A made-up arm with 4 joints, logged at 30 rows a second.
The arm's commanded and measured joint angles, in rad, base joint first. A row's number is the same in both.
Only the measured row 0 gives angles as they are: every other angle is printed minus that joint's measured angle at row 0.
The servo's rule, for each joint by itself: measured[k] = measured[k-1] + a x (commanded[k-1-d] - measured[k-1]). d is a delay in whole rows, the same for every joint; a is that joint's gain. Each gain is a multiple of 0.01, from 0.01 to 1. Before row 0 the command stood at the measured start. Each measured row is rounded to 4 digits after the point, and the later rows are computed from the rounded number. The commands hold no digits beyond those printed.
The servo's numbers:
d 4
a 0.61 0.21 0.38 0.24
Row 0, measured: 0.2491 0.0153 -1.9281 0.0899
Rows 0 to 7, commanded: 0.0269 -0.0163 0.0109 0.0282; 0.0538 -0.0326 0.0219 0.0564; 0.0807 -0.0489 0.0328 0.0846; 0.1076 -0.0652 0.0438 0.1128; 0.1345 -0.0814 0.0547 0.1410; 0.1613 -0.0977 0.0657 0.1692; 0.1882 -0.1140 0.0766 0.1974; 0.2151 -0.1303 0.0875 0.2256
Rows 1 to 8, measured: 0.0000 0.0000 0.0000 0.0000; 0.0000 0.0000 0.0000 0.0000; 0.0000 0.0000 0.0000 0.0000; 0.0000 0.0000 0.0000 0.0000; 0.0164 -0.0034 0.0041 0.0068; 0.0392 -0.0095 0.0109 0.0187; 0.0645 -0.0178 0.0192 0.0345; 0.0908 -0.0278 0.0285 0.0533
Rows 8 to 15, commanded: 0.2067 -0.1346 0.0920 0.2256; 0.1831 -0.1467 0.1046 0.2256; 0.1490 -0.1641 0.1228 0.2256; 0.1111 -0.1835 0.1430 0.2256; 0.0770 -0.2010 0.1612 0.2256; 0.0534 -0.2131 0.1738 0.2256; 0.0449 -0.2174 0.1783 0.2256; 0.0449 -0.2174 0.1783 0.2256
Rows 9 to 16, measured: 0.1175 -0.0391 0.0385 0.0743; 0.1442 -0.0514 0.0488 0.0971; 0.1710 -0.0645 0.0594 0.1212; 0.1979 -0.0783 0.0701 0.1463; 0.2033 -0.0901 0.0784 0.1653; 0.1910 -0.1020 0.0884 0.1798; 0.1654 -0.1150 0.1015 0.1908; 0.1323 -0.1294 0.1173 0.1992
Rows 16 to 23, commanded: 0.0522 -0.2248 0.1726 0.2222; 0.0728 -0.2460 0.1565 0.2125; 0.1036 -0.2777 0.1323 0.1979; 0.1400 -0.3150 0.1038 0.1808; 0.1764 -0.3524 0.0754 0.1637; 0.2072 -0.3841 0.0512 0.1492; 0.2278 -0.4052 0.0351 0.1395; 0.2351 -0.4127 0.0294 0.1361
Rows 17 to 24, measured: 0.0986 -0.1444 0.1340 0.2055; 0.0710 -0.1588 0.1491 0.2103; 0.0551 -0.1711 0.1602 0.2140; 0.0489 -0.1808 0.1671 0.2168; 0.0509 -0.1900 0.1692 0.2181; 0.0643 -0.2018 0.1644 0.2168; 0.0883 -0.2177 0.1522 0.2123; 0.1198 -0.2381 0.1338 0.2047
